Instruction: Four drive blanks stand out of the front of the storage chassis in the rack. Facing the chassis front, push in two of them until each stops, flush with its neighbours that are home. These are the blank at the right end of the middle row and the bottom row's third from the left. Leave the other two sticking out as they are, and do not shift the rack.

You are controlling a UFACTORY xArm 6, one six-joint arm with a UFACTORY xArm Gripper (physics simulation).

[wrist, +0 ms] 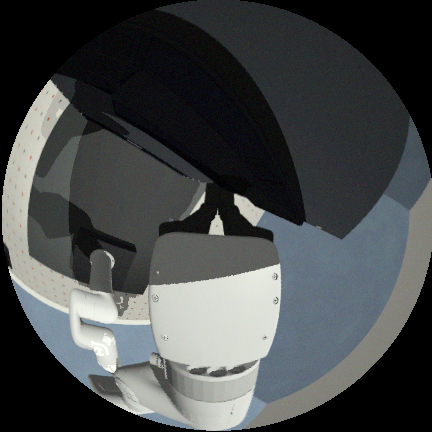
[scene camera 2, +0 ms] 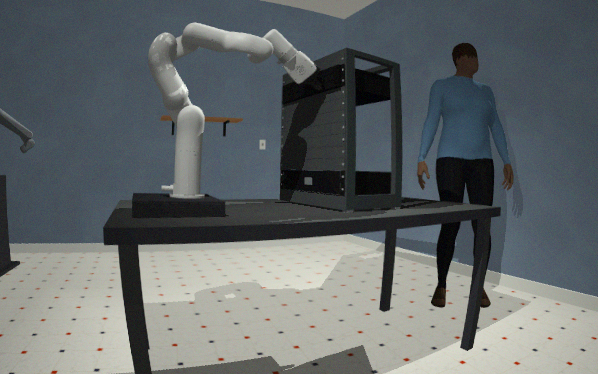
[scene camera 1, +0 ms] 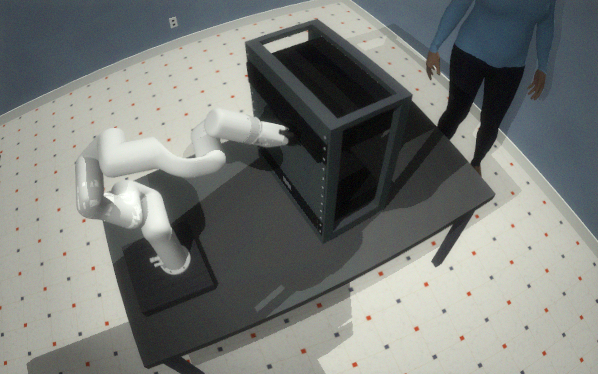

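Pixels of known places: gripper, fingertip midpoint: (wrist: 219,181) (scene camera 2: 320,88) (scene camera 1: 295,140); arm's base at its link origin: (wrist: 101,259) (scene camera 2: 186,196) (scene camera 1: 175,259).
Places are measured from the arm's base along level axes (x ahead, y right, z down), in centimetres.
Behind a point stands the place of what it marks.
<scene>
The storage chassis (scene camera 1: 308,142) @(x 51.6, y 4.1, z -45.4 cm) (scene camera 2: 336,81) @(x 52.2, y 7.6, z -43.0 cm) (wrist: 200,110) @(x 49.4, y -8.9, z -47.3 cm) is the dark unit high in the grey rack (scene camera 1: 370,110) @(x 67.8, y 8.5, z -56.3 cm) (scene camera 2: 350,125) @(x 56.0, y 11.2, z -26.0 cm) (wrist: 325,100). The rack stands upright on the table. My gripper (scene camera 1: 290,134) @(x 49.8, y -1.1, z -41.5 cm) (scene camera 2: 320,74) (wrist: 219,181) @(x 49.8, y -1.1, z -41.5 cm) is shut and empty, its black fingertips close in front of the chassis front. Whether they touch it I cannot tell. In the wrist view the chassis front is almost black, with faint panel lines. The separate drive blanks, and how far each stands out, cannot be made out; the gripper and its shadow cover part of the front.
The rack's lower front has grey panels (scene camera 2: 330,125) @(x 52.6, y 1.6, z -26.8 cm) and a dark unit (scene camera 2: 325,182) @(x 52.2, y -1.2, z -5.2 cm) with a pale label. My arm's black base plate (scene camera 1: 140,285) @(x -16.1, y 6.1, z -0.2 cm) (scene camera 2: 150,206) @(x -12.4, y 16.3, z 1.7 cm) is on the dark table (scene camera 1: 240,240) @(x 26.3, y -2.1, z 5.1 cm) (scene camera 2: 300,228) @(x 29.9, y 30.6, z 6.7 cm) (wrist: 135,190) @(x 36.3, y -1.0, z 5.1 cm). A person (scene camera 1: 495,35) (scene camera 2: 465,120) stands behind the rack.
</scene>
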